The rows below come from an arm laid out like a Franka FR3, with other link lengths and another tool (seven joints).
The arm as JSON. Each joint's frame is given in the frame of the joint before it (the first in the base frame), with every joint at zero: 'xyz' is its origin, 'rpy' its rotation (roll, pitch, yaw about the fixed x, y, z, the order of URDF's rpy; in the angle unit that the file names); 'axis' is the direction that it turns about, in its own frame. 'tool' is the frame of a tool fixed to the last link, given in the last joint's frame.
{
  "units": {
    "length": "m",
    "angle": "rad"
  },
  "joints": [
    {
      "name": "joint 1",
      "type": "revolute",
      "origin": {
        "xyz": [
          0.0,
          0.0,
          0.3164
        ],
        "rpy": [
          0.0,
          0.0,
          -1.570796
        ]
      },
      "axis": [
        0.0,
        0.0,
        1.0
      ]
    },
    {
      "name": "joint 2",
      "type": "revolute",
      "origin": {
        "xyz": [
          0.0,
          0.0,
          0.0
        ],
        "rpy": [
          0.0,
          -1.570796,
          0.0
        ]
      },
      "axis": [
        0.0,
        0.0,
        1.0
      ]
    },
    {
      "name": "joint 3",
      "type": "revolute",
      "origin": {
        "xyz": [
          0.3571,
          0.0,
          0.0
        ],
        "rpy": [
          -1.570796,
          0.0,
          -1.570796
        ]
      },
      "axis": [
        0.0,
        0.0,
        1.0
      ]
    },
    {
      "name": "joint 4",
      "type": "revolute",
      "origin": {
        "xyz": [
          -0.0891,
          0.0,
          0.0
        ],
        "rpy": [
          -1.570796,
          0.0,
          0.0
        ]
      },
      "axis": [
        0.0,
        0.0,
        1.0
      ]
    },
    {
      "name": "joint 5",
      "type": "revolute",
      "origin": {
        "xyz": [
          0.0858,
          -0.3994,
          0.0
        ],
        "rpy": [
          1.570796,
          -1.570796,
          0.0
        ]
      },
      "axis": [
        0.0,
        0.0,
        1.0
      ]
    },
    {
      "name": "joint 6",
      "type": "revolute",
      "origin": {
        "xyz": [
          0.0,
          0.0,
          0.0
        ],
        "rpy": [
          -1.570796,
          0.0,
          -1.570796
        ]
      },
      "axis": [
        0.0,
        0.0,
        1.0
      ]
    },
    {
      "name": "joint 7",
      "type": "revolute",
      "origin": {
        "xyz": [
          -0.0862,
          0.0,
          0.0
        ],
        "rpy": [
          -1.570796,
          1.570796,
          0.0
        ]
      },
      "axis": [
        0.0,
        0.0,
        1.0
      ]
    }
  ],
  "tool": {
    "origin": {
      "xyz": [
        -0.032,
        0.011,
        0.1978
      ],
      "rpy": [
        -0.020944,
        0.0,
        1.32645
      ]
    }
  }
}
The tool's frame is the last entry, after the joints.
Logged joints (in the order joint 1, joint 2, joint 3, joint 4, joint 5, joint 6, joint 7), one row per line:
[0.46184, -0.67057, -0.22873, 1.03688, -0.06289, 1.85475, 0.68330]
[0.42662, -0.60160, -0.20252, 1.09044, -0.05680, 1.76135, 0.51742]
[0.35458, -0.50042, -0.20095, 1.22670, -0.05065, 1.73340, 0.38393]
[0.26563, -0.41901, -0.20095, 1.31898, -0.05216, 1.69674, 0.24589]
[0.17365, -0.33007, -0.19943, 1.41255, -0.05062, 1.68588, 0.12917]
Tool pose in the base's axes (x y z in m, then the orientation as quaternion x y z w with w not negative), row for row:
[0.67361, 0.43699, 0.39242, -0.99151, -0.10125, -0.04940, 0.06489]
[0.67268, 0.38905, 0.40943, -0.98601, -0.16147, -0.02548, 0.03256]
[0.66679, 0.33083, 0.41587, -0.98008, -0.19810, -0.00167, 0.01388]
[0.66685, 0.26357, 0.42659, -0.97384, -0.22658, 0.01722, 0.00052]
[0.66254, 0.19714, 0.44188, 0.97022, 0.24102, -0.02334, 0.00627]
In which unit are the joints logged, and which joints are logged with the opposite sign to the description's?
The joints are logged in radians. Opposite sign: joint 2, joint 3, joint 4.
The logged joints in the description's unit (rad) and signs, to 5 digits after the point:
[0.46184, 0.67057, 0.22873, -1.03688, -0.06289, 1.85475, 0.68330]
[0.42662, 0.60160, 0.20252, -1.09044, -0.05680, 1.76135, 0.51742]
[0.35458, 0.50042, 0.20095, -1.22670, -0.05065, 1.73340, 0.38393]
[0.26563, 0.41901, 0.20095, -1.31898, -0.05216, 1.69674, 0.24589]
[0.17365, 0.33007, 0.19943, -1.41255, -0.05062, 1.68588, 0.12917]

